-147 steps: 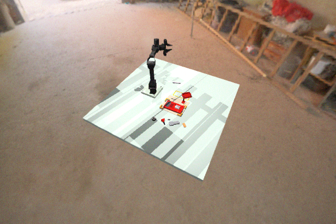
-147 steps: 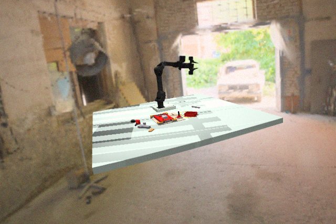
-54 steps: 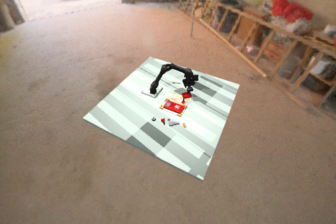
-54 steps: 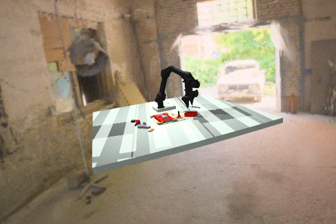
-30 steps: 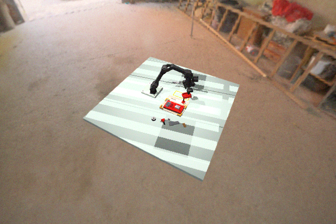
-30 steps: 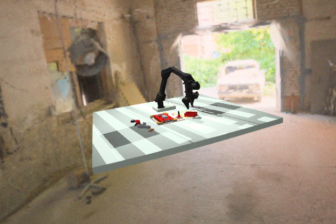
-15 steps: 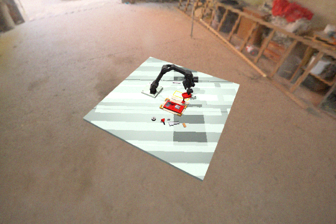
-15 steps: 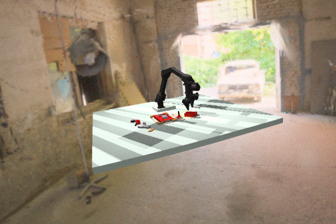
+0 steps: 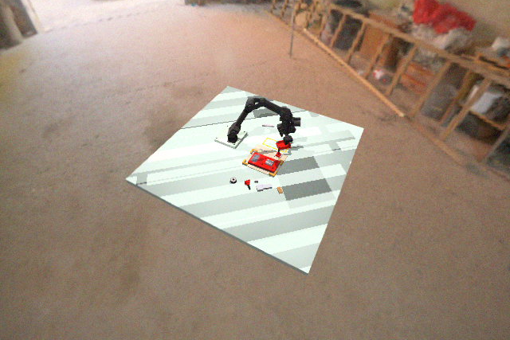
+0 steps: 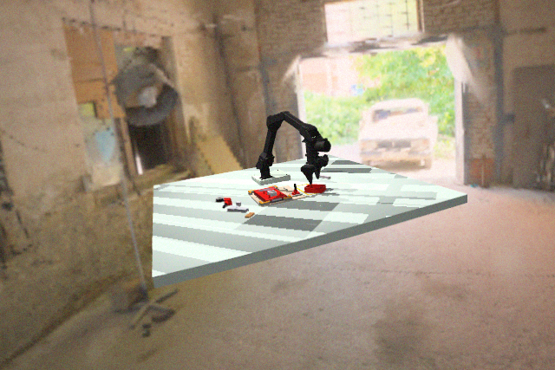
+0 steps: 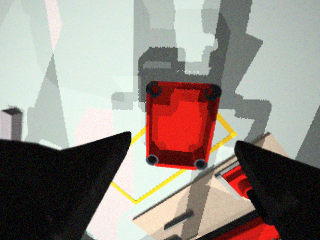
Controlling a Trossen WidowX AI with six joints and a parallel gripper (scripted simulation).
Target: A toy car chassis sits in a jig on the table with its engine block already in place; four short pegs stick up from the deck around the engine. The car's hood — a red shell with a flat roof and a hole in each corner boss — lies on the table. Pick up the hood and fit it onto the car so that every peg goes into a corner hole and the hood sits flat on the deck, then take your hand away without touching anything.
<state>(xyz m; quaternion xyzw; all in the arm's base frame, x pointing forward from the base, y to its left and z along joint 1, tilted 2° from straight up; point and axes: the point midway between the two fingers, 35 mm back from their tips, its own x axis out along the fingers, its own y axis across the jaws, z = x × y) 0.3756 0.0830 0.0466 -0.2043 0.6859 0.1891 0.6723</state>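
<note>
The red hood is 4 cm below my gripper tip. Also, from my gripper tip: grey bar: 17 cm behind, 18 cm to the left, 4 cm below.
</note>
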